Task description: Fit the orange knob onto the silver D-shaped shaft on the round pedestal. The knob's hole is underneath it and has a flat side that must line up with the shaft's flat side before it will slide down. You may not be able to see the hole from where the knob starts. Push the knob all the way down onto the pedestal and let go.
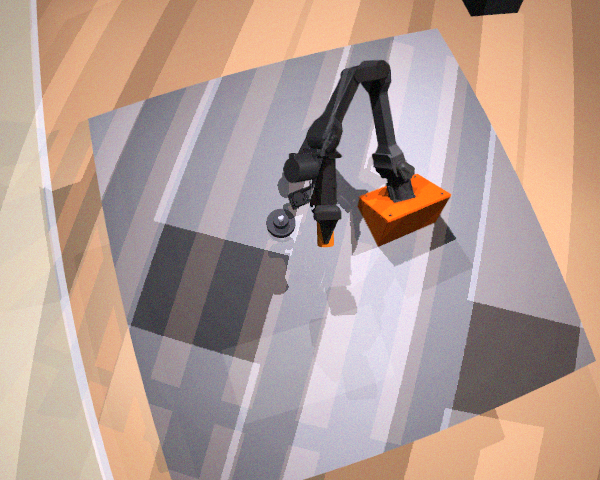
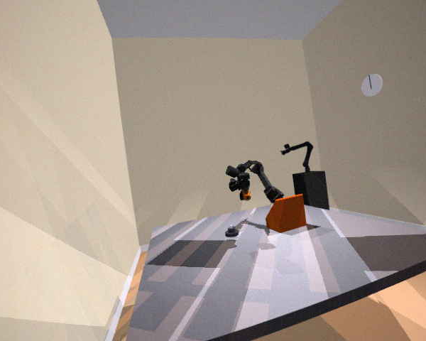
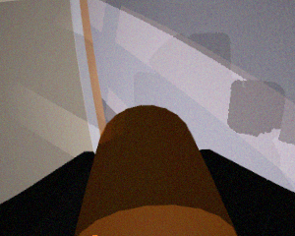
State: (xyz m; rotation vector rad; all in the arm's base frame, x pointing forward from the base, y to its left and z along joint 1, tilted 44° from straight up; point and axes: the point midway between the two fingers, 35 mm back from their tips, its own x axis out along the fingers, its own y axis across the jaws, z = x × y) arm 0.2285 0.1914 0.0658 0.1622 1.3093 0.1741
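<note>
Now: the orange knob 10 mm behind my gripper tip, 30 mm to the right of it and 20 mm above it. From my gripper tip the other things lie so: dark round pedestal 80 mm ahead, 160 mm to the right, 220 mm below.
</note>
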